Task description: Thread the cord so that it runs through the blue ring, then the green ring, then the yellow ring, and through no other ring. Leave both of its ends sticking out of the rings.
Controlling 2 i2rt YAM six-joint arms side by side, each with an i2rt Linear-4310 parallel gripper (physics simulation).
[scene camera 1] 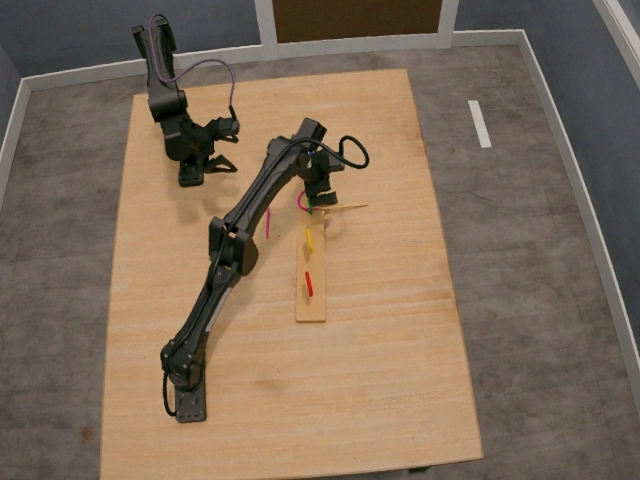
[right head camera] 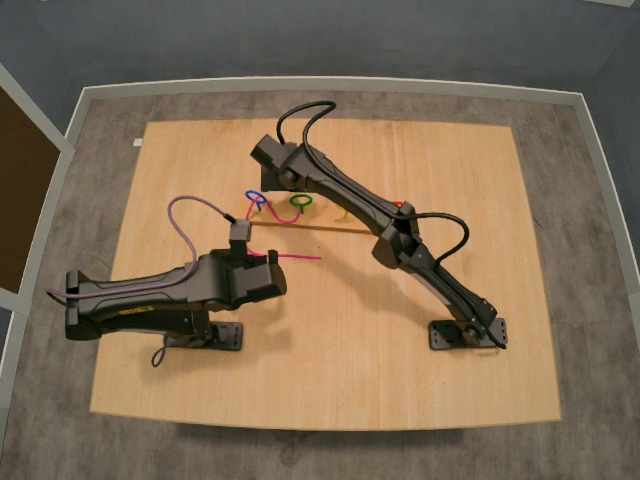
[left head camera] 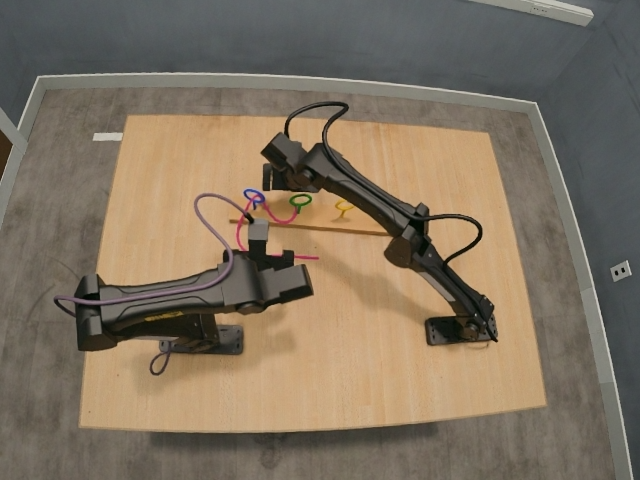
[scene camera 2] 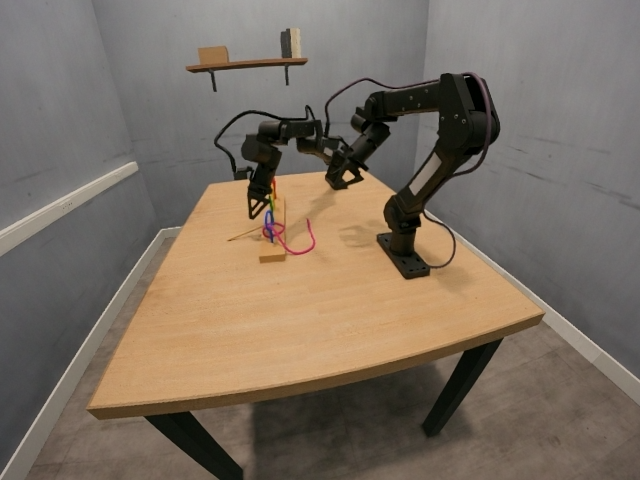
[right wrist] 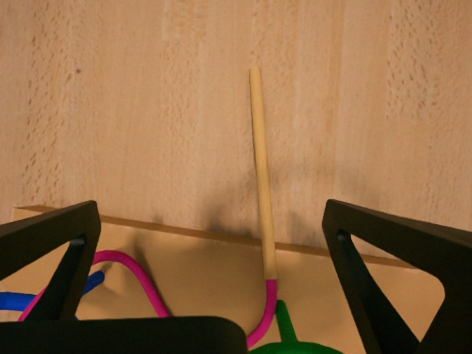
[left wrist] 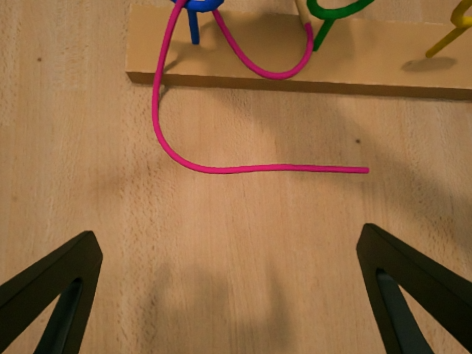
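Observation:
The pink cord [left head camera: 238, 232] [left wrist: 155, 100] runs through the blue ring [left head camera: 252, 190] [left wrist: 205, 6], loops over the board's front and passes close left of the green ring's post; it does not appear to pass through the green ring [right head camera: 300, 195] [left wrist: 340, 12]. Its stiff tan end [scene camera 1: 343, 206] [right wrist: 262, 165] lies behind the board; its pink end lies in front. The yellow ring [scene camera 1: 309, 240] [left wrist: 462, 22] is free of cord. My left gripper [scene camera 1: 236, 154] [left wrist: 230, 238] is open above the table, in front of the pink end. My right gripper [right wrist: 215, 213] is open above the tan end, which shows between its fingers.
The rings stand on a wooden board [scene camera 1: 311, 312] [left head camera: 310, 227] on the table [scene camera 2: 206, 330]. A red ring [scene camera 1: 309, 284] [right head camera: 397, 203] stands beyond the yellow one. The right arm reaches over the board's right part and hides some of it in the head views.

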